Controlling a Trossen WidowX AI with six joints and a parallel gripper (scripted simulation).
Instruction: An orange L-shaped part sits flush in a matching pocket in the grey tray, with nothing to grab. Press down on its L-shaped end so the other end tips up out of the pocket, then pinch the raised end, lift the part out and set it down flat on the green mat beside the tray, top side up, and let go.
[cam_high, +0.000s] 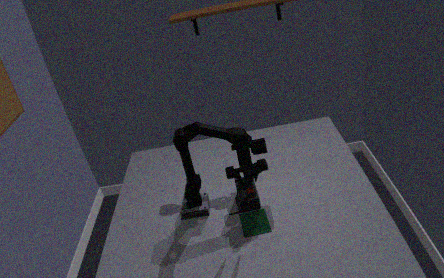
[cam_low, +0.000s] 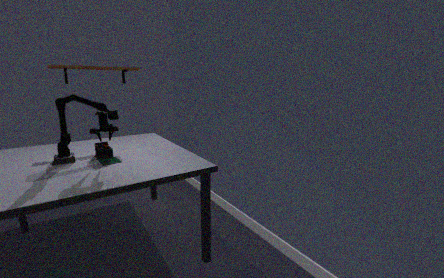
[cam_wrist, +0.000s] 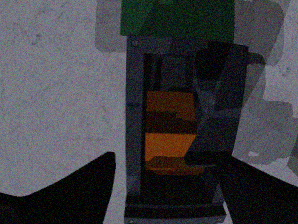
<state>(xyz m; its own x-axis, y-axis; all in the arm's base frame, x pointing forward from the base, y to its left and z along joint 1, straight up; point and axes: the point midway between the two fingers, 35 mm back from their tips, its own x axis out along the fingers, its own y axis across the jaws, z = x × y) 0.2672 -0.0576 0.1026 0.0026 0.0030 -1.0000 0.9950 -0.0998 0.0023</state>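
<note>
Right now my gripper tip is 10 mm past the orange L-shaped part, 30 mm to the right of it and 70 mm above it. Also, from my gripper tip: green mat 30 mm behind, 140 mm to the right, 120 mm below.
</note>
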